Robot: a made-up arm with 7 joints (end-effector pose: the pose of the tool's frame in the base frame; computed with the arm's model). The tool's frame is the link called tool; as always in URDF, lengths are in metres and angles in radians.
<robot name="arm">
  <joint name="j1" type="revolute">
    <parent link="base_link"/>
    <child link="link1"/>
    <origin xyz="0.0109 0.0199 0.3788" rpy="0 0 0"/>
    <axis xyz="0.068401 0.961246 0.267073"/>
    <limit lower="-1.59" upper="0.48" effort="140" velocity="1.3"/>
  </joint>
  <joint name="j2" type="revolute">
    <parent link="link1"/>
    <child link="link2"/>
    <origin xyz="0.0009 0.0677 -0.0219" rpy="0 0 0"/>
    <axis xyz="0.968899 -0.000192 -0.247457"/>
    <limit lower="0.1" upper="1.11" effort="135" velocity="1.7"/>
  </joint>
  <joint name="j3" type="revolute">
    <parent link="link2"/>
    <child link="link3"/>
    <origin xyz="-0.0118 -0.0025 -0.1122" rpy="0 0 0"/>
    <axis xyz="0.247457 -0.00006 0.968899"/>
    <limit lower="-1" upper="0.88" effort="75" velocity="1.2"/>
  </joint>
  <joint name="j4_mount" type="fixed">
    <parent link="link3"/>
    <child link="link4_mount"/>
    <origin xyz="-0.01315 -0.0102 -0.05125" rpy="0 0 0"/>
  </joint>
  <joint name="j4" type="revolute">
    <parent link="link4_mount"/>
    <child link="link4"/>
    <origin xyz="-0.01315 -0.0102 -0.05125" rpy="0 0 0"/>
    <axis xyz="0.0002 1 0.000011"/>
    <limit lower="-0.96" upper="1.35" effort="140" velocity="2.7"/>
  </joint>
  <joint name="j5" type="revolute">
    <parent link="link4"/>
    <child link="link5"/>
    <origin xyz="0.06 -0.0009 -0.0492" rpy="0 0 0"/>
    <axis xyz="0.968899 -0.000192 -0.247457"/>
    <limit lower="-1.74" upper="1.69" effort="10" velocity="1.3"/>
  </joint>
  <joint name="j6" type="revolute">
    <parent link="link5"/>
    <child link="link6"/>
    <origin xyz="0.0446 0.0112 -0.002" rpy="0 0 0"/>
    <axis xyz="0.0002 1 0.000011"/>
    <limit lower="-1.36" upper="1.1" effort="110" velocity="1.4"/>
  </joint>
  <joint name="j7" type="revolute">
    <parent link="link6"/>
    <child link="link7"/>
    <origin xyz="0.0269 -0.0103 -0.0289" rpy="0 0 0"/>
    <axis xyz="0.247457 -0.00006 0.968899"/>
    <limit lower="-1.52" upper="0.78" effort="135" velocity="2.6"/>
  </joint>
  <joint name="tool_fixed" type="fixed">
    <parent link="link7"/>
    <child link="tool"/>
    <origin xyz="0.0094 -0.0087 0.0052" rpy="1.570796 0 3.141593"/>
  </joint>
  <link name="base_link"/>
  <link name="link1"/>
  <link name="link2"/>
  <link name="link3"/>
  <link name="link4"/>
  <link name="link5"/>
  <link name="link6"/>
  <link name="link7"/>
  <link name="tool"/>
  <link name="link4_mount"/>
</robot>
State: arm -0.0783 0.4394 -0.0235 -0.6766 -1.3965 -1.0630 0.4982
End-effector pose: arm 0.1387 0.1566 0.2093 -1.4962 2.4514 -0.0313
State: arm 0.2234 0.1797 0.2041 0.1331 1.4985 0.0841 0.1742
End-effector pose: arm 0.0250 0.1597 0.0448 -0.6296 0.2254 -2.9953
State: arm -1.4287 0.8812 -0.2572 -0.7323 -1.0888 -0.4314 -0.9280
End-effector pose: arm 0.2321 0.0783 0.4580 0.0959 -0.0098 0.3919
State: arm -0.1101 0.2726 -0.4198 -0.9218 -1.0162 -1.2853 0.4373
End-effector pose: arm 0.1031 0.0913 0.2318 -1.3062 2.2024 -0.4315
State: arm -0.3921 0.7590 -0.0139 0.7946 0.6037 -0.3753 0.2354
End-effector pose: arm 0.1918 0.2818 0.0944 0.1478 0.4250 2.9966
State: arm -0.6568 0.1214 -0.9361 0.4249 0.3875 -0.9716 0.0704
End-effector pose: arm 0.1849 -0.0414 0.1104 0.1100 0.8985 1.0321
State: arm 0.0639 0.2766 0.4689 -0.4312 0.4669 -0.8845 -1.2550
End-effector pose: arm 0.1071 0.1612 0.1566 0.6866 0.0844 2.0183
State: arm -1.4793 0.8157 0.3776 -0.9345 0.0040 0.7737 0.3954
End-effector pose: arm 0.2163 0.1291 0.5091 -1.9809 0.8035 1.1782
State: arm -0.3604 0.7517 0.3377 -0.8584 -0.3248 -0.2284 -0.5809
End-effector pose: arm 0.1793 0.1590 0.2890 -0.2854 0.4884 1.5370
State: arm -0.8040 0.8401 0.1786 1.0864 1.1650 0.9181 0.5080
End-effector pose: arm 0.2383 0.3228 0.1903 0.1439 0.7049 -1.8884
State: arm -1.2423 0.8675 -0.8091 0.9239 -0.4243 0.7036 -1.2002
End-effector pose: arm 0.3379 0.2424 0.2591 -1.7260 -1.6889 -1.8885
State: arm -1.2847 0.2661 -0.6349 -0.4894 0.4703 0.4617 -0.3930
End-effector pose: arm 0.2777 -0.0464 0.3541 -0.2603 0.3768 1.6656
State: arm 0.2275 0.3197 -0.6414 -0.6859 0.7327 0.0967 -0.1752
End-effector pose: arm 0.0308 0.0409 0.1408 0.3272 1.0188 2.0416
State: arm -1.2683 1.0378 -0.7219 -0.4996 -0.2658 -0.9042 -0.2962
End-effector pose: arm 0.2577 0.0903 0.3752 -0.1356 0.0810 0.7310
